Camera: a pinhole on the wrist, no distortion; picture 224 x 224 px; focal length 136.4 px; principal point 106.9 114.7 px. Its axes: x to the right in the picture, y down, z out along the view. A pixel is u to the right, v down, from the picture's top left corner.
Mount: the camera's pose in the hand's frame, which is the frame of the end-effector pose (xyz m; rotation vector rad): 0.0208 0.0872 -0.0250 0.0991 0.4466 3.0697
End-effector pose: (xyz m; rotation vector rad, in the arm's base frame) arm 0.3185 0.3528 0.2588 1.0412 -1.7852 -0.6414
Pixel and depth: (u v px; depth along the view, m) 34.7 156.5 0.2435
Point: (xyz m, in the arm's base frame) 0.0556 0.2466 0.3023
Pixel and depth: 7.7 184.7 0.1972
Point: 0.1022 0.2185 0.2924
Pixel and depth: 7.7 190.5 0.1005
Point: 0.2019 0.2952 0.3154
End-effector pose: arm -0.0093 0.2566 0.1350 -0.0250 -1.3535 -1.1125
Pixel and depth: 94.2 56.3 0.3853
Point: -0.0207 0.5623 0.4888
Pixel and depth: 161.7 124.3 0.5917
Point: -0.2577 0.8192 0.2938
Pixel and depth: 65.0 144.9 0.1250
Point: -0.0363 0.3246 0.2694
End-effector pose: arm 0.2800 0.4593 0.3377 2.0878 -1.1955 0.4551
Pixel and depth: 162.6 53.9 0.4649
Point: -0.1640 0.1299 0.1610
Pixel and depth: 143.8 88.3 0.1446
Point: 0.1386 0.3336 0.3173
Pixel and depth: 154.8 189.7 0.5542
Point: 0.2195 0.1360 -0.1897
